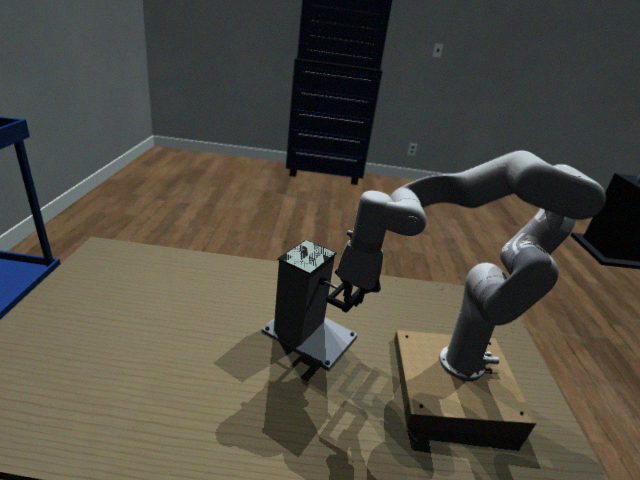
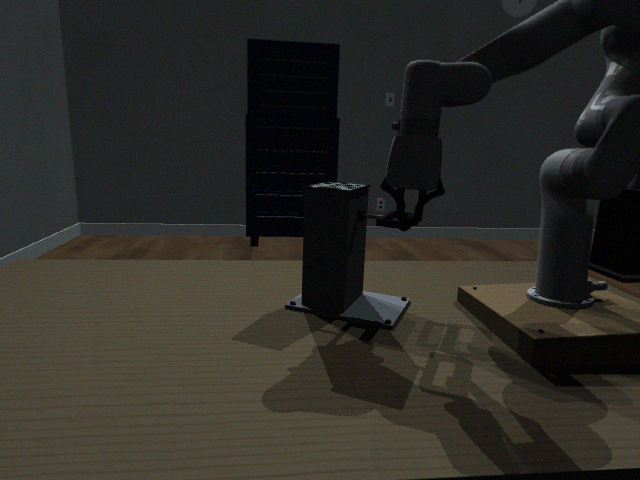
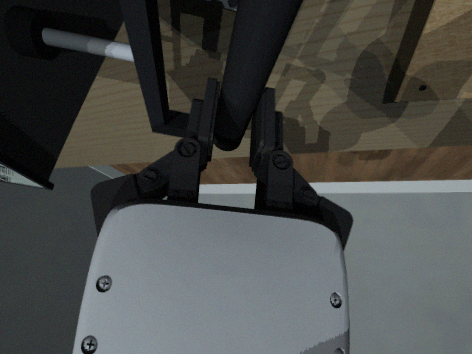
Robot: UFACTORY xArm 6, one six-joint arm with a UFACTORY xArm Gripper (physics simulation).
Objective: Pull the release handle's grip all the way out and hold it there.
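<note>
The release handle is a dark frame with a round black grip bar [image 3: 255, 55], joined by a light metal rod [image 3: 85, 44] [image 1: 329, 283] [image 2: 373, 215] to the side of a dark upright post [image 1: 299, 299] [image 2: 330, 248]. A length of the rod shows between the post and the frame. My gripper [image 3: 238, 99] [image 1: 353, 300] [image 2: 409, 219] points down and is shut on the grip bar, with one finger on each side of it. The handle's frame stands apart from the post's side. The rod's inner end is hidden inside the post.
The post stands on a grey base plate [image 1: 338, 338] [image 2: 398, 308] bolted to the wooden table [image 1: 129, 310] [image 2: 129, 335]. The arm's base stands on a wooden block [image 1: 418, 372] [image 2: 496, 304] to the right. A blue drawer cabinet [image 1: 333, 113] [image 2: 292, 139] stands at the back wall.
</note>
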